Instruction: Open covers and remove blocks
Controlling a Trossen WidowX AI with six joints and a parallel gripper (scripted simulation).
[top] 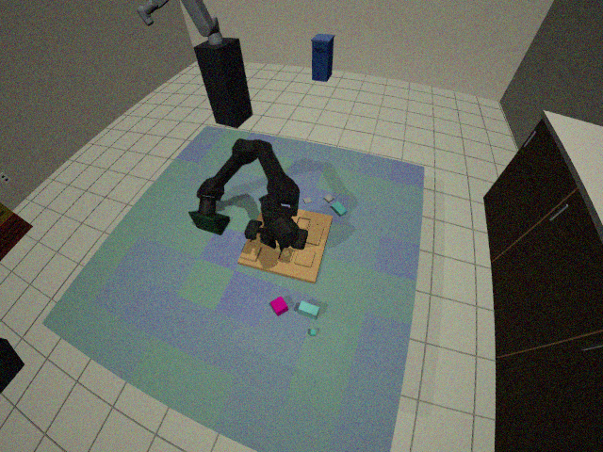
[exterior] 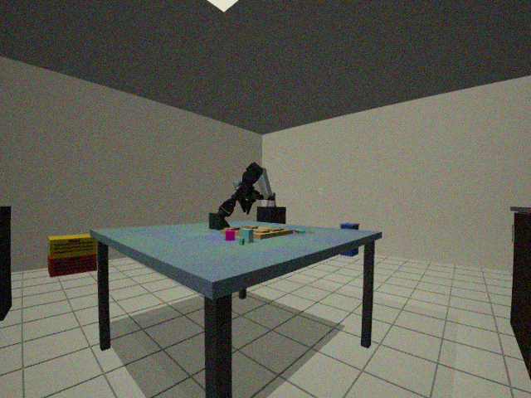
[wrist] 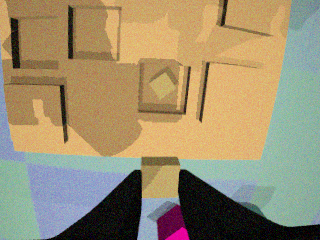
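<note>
The tan puzzle board lies 30 mm behind my gripper tip, 80 mm to the left of it and 100 mm below it. From my gripper tip the other things lie so: cyan block 170 mm ahead, 120 mm to the right, 90 mm below; tiny teal block 210 mm ahead, 170 mm to the right, 110 mm below; magenta block 70 mm ahead, 150 mm to the right, 100 mm below.
</note>
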